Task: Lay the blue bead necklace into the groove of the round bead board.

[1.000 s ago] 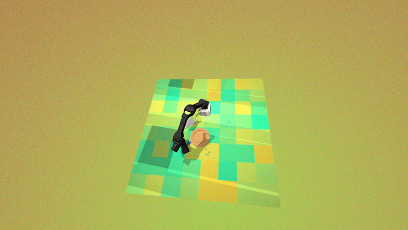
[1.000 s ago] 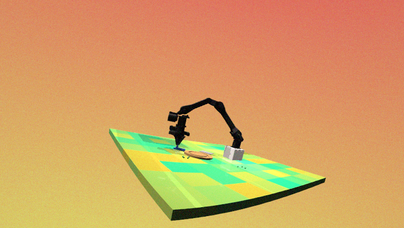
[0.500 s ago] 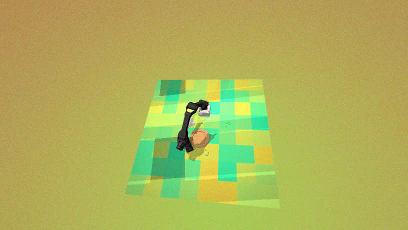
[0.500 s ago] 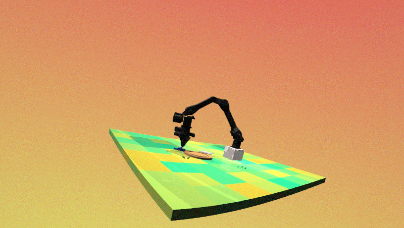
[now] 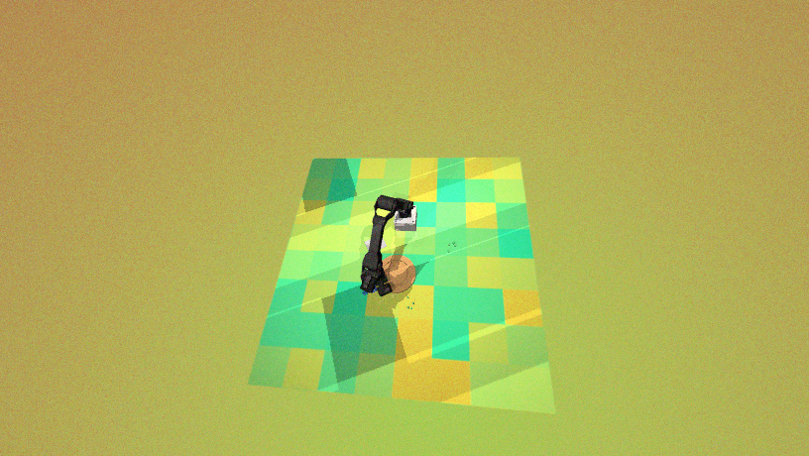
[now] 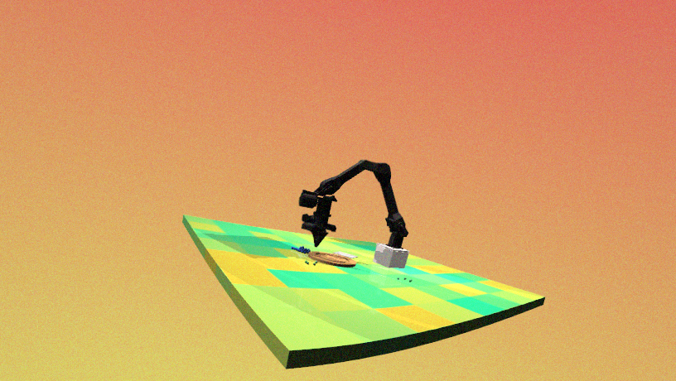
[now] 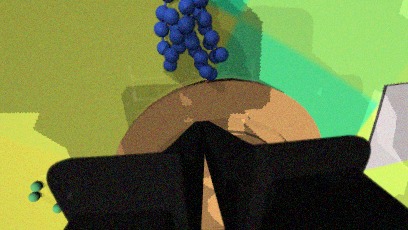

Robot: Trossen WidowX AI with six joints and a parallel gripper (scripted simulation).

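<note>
The round bead board is 7 cm to the left of my gripper tip, 4 cm behind it and 3 cm below it. From my gripper tip the other things lie so: flat grey piece: 22 cm behind, 4 cm to the right, 4 cm below.
</note>
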